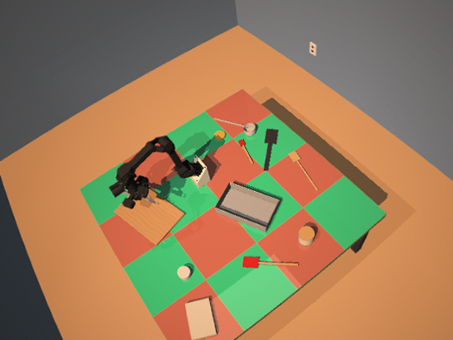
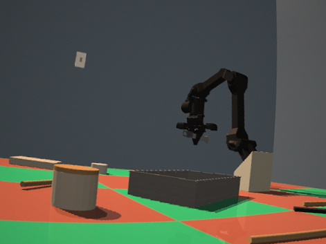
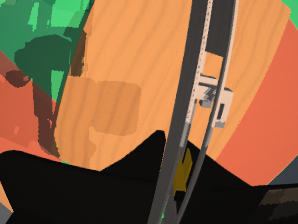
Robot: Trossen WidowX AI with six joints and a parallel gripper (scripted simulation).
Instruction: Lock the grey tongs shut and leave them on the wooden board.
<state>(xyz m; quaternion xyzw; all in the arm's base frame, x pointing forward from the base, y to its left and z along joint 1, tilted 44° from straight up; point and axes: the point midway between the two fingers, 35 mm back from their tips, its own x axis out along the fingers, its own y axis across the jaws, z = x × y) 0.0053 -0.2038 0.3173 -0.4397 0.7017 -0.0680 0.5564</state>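
Now: gripper tip 4 cm below the yellow mark and 1 cm short of it. The rest, counted from my gripper tip: roasting tin 46 cm to the left, 33 cm ahead, 13 cm below; cream cylinder 44 cm ahead, 14 cm below, 2 cm to the right; wooden board 15 cm below.
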